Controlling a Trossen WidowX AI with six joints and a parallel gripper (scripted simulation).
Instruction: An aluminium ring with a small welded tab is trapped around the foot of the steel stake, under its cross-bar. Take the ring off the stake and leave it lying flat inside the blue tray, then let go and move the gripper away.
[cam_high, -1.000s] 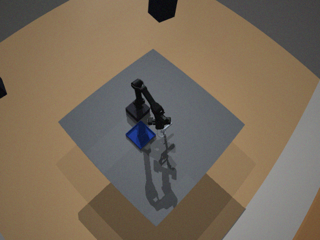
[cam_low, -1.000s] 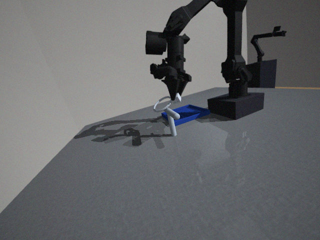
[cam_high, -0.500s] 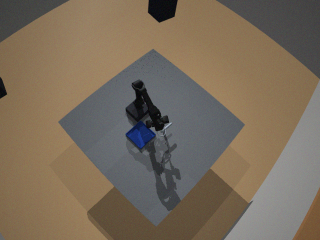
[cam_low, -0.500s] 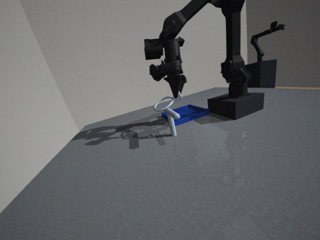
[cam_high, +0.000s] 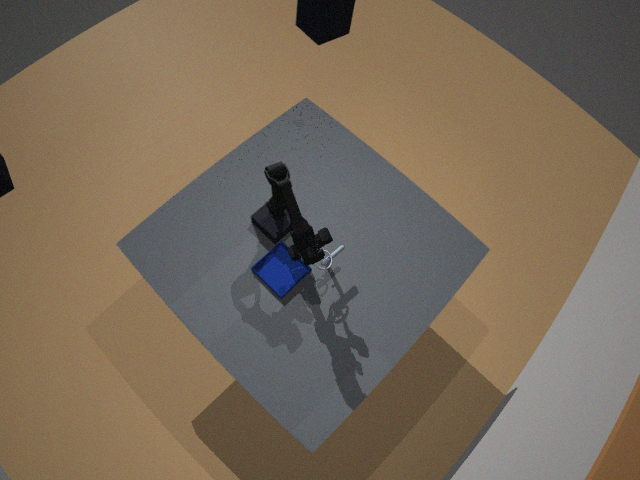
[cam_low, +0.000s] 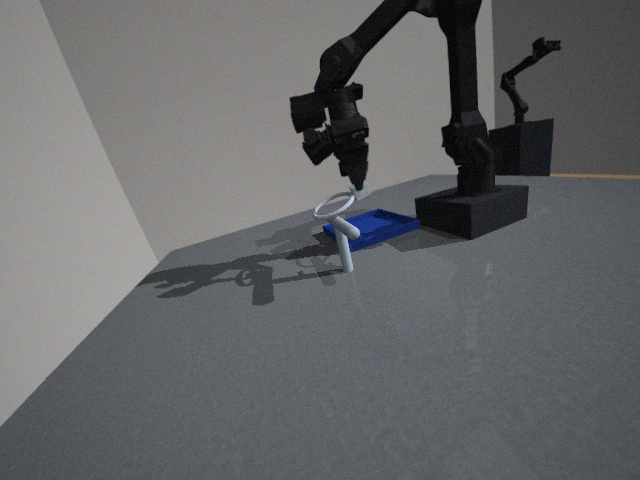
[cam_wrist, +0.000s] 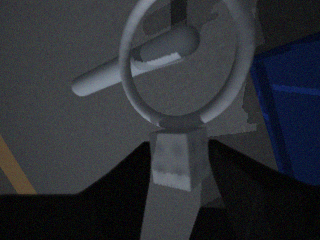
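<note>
Now: gripper tip 5 cm short of the aluminium ring and 1 cm above it. Also, from my gripper tip: blue tray: 4 cm behind, 15 cm to the right, 12 cm below.
</note>
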